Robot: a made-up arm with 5 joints. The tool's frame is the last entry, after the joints. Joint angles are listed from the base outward.
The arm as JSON. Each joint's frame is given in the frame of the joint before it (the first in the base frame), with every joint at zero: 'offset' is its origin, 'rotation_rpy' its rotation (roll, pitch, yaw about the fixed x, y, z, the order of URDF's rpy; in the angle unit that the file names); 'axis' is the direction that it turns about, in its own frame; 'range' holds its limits. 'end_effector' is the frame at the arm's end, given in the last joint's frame.
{
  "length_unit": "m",
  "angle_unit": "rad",
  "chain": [
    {
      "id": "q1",
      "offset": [
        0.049,
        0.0,
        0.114
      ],
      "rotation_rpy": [
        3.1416,
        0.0,
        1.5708
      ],
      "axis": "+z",
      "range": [
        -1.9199,
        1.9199
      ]
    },
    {
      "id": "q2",
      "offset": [
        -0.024,
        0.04,
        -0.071
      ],
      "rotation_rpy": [
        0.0,
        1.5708,
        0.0
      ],
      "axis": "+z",
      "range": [
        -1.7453,
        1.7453
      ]
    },
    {
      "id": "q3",
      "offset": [
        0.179,
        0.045,
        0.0
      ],
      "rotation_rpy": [
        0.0,
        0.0,
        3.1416
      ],
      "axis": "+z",
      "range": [
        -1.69,
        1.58
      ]
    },
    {
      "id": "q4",
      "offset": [
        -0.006,
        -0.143,
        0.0
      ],
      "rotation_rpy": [
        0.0,
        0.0,
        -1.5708
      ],
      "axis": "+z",
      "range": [
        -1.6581,
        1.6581
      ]
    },
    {
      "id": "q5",
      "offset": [
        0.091,
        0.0,
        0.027
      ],
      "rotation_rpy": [
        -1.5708,
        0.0,
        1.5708
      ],
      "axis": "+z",
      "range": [
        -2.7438,
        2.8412
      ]
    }
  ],
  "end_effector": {
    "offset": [
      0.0,
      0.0,
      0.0
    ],
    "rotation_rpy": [
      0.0,
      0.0,
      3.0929
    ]
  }
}
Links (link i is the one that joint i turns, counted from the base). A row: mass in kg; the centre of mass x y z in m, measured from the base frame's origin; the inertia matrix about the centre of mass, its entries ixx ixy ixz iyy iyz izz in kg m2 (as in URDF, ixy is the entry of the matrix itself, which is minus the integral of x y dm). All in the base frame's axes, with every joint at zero. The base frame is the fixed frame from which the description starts. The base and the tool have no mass.
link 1: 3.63; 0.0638 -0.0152 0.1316; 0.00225 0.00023 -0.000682 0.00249 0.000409 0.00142
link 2: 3.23; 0.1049 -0.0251 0.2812; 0.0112 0 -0.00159 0.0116 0 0.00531
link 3: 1.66; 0.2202 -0.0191 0.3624; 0.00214 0 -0.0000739 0.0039 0 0.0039
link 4: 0.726; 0.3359 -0.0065 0.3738; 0.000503 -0.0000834 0 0.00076 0 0.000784
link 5: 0.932; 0.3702 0.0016 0.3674; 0.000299 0 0 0.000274 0 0.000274
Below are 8 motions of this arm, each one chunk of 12 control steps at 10 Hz.
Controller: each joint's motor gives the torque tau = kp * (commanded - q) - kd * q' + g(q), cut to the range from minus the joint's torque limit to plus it. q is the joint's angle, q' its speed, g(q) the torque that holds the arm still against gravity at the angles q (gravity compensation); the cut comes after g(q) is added. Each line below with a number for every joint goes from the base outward.
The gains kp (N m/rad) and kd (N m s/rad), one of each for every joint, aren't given. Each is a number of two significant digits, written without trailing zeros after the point. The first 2 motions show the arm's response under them.
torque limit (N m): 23 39 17 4.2 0.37
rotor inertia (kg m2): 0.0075 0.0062 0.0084 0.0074 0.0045
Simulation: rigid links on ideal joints. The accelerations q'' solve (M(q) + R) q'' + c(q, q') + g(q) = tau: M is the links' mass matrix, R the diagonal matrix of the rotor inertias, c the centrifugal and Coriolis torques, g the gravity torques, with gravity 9.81 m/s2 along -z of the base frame. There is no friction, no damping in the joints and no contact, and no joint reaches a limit. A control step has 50 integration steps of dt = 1/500 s. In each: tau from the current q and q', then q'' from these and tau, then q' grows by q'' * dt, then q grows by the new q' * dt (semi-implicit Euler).
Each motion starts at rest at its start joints. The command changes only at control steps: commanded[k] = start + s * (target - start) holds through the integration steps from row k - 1 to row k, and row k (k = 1, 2, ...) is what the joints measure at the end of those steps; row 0 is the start. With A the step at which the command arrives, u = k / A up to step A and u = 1 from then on. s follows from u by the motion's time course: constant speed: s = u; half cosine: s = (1 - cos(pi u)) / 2; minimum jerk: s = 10 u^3 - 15 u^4 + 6 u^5; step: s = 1 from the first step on.
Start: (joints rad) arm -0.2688 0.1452 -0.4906 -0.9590 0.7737
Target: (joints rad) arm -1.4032 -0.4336 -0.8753 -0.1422 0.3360
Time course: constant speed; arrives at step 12
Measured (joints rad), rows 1 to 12:
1: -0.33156 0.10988 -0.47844 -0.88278 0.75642
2: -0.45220 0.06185 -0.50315 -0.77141 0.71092
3: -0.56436 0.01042 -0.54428 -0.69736 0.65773
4: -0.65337 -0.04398 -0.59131 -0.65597 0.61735
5: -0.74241 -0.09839 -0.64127 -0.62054 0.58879
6: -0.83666 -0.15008 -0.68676 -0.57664 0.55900
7: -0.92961 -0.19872 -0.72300 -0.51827 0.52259
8: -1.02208 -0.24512 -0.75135 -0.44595 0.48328
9: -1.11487 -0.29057 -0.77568 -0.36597 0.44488
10: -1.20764 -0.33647 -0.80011 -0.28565 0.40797
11: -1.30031 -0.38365 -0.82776 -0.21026 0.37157
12: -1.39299 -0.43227 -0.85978 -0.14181 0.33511
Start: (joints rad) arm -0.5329 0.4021 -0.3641 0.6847 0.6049
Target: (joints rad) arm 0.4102 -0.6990 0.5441 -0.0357 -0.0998
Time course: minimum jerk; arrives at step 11
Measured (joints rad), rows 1 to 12:
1: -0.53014 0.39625 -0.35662 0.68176 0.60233
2: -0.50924 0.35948 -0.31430 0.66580 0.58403
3: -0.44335 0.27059 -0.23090 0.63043 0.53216
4: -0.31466 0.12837 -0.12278 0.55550 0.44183
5: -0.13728 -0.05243 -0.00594 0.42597 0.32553
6: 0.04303 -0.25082 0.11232 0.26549 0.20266
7: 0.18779 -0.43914 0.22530 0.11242 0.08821
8: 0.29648 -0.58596 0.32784 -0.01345 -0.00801
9: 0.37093 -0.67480 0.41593 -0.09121 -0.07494
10: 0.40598 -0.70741 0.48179 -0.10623 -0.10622
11: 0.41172 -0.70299 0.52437 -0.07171 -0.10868
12: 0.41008 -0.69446 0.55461 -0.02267 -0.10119
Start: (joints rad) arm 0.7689 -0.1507 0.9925 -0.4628 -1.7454
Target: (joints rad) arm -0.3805 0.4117 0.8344 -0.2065 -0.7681
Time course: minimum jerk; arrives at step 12
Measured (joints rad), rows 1 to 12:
1: 0.76437 -0.14809 0.99160 -0.46334 -1.74271
2: 0.73499 -0.13162 0.98568 -0.46477 -1.72346
3: 0.66155 -0.09210 0.97058 -0.46068 -1.66793
4: 0.54181 -0.02932 0.94584 -0.44524 -1.56718
5: 0.38531 0.05085 0.91446 -0.41908 -1.42893
6: 0.20696 0.13961 0.88122 -0.38608 -1.27101
7: 0.02502 0.22696 0.85195 -0.34920 -1.11299
8: -0.14065 0.30349 0.83248 -0.30922 -0.97202
9: -0.27152 0.36206 0.82630 -0.26647 -0.86159
10: -0.35477 0.39882 0.83212 -0.22414 -0.79014
11: -0.38892 0.41426 0.84344 -0.19018 -0.75863
12: -0.38832 0.41500 0.85134 -0.17403 -0.75748

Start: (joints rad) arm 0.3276 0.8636 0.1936 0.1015 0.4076
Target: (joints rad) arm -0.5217 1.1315 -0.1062 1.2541 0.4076
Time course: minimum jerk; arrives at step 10
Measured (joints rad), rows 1 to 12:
1: 0.32413 0.86548 0.19061 0.10644 0.40778
2: 0.29915 0.87712 0.17290 0.13861 0.40882
3: 0.22648 0.90472 0.13359 0.22162 0.41071
4: 0.09569 0.94738 0.07534 0.36143 0.41207
5: -0.07700 0.99788 0.00862 0.54340 0.41188
6: -0.25751 1.04729 -0.05063 0.74610 0.41057
7: -0.40991 1.08941 -0.08714 0.94952 0.40879
8: -0.50873 1.12004 -0.09501 1.12885 0.40672
9: -0.54658 1.13532 -0.08470 1.25341 0.40469
10: -0.53901 1.13629 -0.07757 1.30533 0.40373
11: -0.51964 1.13272 -0.08663 1.30014 0.40489
12: -0.51262 1.13063 -0.10231 1.26921 0.40743

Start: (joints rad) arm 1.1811 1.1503 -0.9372 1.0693 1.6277
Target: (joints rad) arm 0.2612 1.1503 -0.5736 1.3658 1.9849
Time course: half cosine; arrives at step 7
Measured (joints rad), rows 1 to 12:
1: 1.16442 1.14818 -0.92868 1.07113 1.63575
2: 1.08763 1.14412 -0.90026 1.08138 1.66973
3: 0.91666 1.14303 -0.85204 1.09633 1.73917
4: 0.66788 1.14558 -0.79283 1.10376 1.83407
5: 0.40743 1.14654 -0.73034 1.12251 1.93054
6: 0.21505 1.14575 -0.66514 1.19147 2.00176
7: 0.14653 1.15052 -0.60141 1.30451 2.02837
8: 0.19355 1.15893 -0.55445 1.39741 2.01212
9: 0.27313 1.16000 -0.53907 1.42365 1.98102
10: 0.30777 1.15421 -0.55046 1.40322 1.96519
11: 0.29078 1.14881 -0.57102 1.37180 1.97107
12: 0.25877 1.14657 -0.58536 1.34902 1.98532

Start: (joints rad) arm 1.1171 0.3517 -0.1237 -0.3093 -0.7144
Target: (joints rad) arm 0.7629 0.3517 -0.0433 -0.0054 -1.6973
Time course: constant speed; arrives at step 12
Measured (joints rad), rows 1 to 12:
1: 1.10336 0.35019 -0.12215 -0.29860 -0.75706
2: 1.06947 0.34968 -0.11887 -0.27725 -0.85342
3: 1.02864 0.35072 -0.11216 -0.25066 -0.96041
4: 0.99349 0.35187 -0.10224 -0.22037 -1.04986
5: 0.96593 0.35255 -0.09162 -0.18880 -1.12498
6: 0.94072 0.35280 -0.08234 -0.15910 -1.19974
7: 0.91316 0.35273 -0.07512 -0.13276 -1.28049
8: 0.88274 0.35242 -0.06954 -0.10924 -1.36484
9: 0.85159 0.35202 -0.06464 -0.08694 -1.44869
10: 0.82142 0.35170 -0.05946 -0.06425 -1.53075
11: 0.79230 0.35157 -0.05348 -0.04023 -1.61199
12: 0.76339 0.35165 -0.04666 -0.01479 -1.69347

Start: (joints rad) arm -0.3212 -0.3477 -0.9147 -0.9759 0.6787
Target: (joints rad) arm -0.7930 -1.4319 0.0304 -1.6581 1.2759
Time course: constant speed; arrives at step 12
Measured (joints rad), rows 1 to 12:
1: -0.35609 -0.42009 -0.80977 -0.96873 0.70440
2: -0.39399 -0.51482 -0.72665 -0.98228 0.75960
3: -0.43274 -0.61516 -0.67079 -1.05446 0.82229
4: -0.47209 -0.71660 -0.62403 -1.16032 0.87831
5: -0.51205 -0.81480 -0.57028 -1.26317 0.92819
6: -0.55233 -0.90678 -0.49983 -1.34228 0.97688
7: -0.59258 -0.99328 -0.41314 -1.39423 1.02612
8: -0.63265 -1.07803 -0.31882 -1.42897 1.07509
9: -0.67240 -1.16467 -0.22710 -1.46273 1.12348
10: -0.71186 -1.25467 -0.14392 -1.50814 1.17222
11: -0.75119 -1.34724 -0.06898 -1.56803 1.22212
12: -0.79057 -1.44043 0.00258 -1.63646 1.27293

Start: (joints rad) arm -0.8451 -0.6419 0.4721 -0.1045 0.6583
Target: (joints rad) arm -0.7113 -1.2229 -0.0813 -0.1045 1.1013
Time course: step
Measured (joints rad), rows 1 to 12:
1: -0.72665 -1.09079 0.37373 0.33514 0.87569
2: -0.69981 -1.27841 -0.10284 0.13560 1.16337
3: -0.70839 -1.27132 -0.38078 -0.48976 1.24551
4: -0.71074 -1.31546 -0.39347 -0.65637 1.17275
5: -0.70901 -1.28981 -0.33045 -0.52768 1.09902
6: -0.71040 -1.23156 -0.20073 -0.28213 1.08205
7: -0.71231 -1.18824 -0.04926 -0.04255 1.09148
8: -0.71286 -1.18025 0.05569 0.11241 1.09412
9: -0.71229 -1.19491 0.06804 0.14399 1.08885
10: -0.71162 -1.20979 0.00674 0.05466 1.08919
11: -0.71129 -1.22288 -0.07144 -0.08152 1.09851
12: -0.71095 -1.23592 -0.12678 -0.18016 1.10825

